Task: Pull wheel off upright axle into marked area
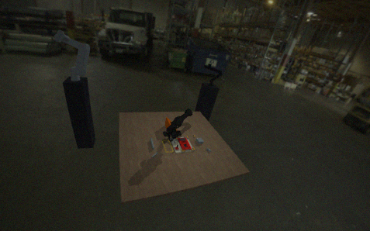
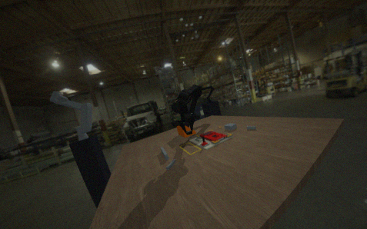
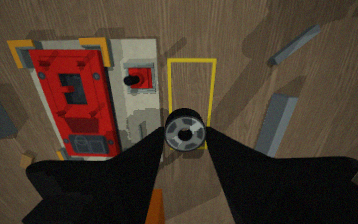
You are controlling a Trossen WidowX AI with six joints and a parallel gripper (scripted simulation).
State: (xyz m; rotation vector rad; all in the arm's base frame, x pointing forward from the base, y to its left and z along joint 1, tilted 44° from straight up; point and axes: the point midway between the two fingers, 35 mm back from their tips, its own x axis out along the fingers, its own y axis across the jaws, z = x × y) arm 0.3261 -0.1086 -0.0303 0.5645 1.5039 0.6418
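The upright axle is 40 mm ahead of my gripper tip, 70 mm to the left of it and 80 mm below it. The rest, counted from my gripper tip: wheel right at my gripper tip.
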